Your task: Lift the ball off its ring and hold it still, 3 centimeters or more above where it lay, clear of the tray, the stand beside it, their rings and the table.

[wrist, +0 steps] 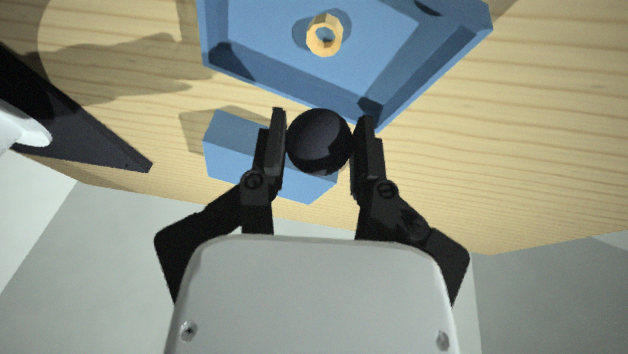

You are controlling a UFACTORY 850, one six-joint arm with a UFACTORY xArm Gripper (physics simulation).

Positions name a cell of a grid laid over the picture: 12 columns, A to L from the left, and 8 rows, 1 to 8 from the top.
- my gripper: G3
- dark ball: G4
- blue stand: E4
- blue tray: G2
